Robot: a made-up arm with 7 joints.
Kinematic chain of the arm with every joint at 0, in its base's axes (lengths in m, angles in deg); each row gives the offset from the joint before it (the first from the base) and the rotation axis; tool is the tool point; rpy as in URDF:
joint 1: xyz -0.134 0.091 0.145 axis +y
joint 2: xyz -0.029 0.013 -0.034 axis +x
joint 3: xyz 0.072 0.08 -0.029 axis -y
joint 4: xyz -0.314 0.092 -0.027 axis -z
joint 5: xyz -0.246 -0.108 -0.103 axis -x
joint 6: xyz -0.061 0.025 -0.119 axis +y
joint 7: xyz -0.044 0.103 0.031 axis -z
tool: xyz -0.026 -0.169 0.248 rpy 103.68 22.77 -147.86
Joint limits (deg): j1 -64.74..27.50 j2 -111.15..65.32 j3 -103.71..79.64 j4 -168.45..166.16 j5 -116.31..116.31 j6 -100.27..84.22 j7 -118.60..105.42
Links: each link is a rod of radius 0.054 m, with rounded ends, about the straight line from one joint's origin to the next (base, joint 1, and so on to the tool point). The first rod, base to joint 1, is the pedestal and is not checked.
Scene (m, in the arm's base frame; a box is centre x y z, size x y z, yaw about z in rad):
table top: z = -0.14
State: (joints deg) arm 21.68 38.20 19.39 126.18 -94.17 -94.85 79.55
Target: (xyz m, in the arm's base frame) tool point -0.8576 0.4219 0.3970
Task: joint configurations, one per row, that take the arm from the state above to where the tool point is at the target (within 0.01 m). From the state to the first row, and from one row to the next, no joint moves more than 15 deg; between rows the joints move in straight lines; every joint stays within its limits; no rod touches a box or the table.
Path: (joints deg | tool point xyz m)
1: 8.54 43.25 18.14 116.52 -98.60 -92.51 82.66 | 0.0813 0.4921 0.5348
2: -4.60 48.31 16.89 106.85 -103.03 -90.17 85.78 | -0.1244 0.5101 0.6602
3: -17.74 53.36 15.64 97.19 -107.45 -87.82 88.89 | -0.3821 0.5038 0.6887
4: -30.88 58.42 14.39 87.52 -111.88 -85.48 92.01 | -0.6448 0.4733 0.6001
5: -44.02 63.47 13.14 77.86 -116.31 -83.14 95.12 | -0.8575 0.4219 0.3971

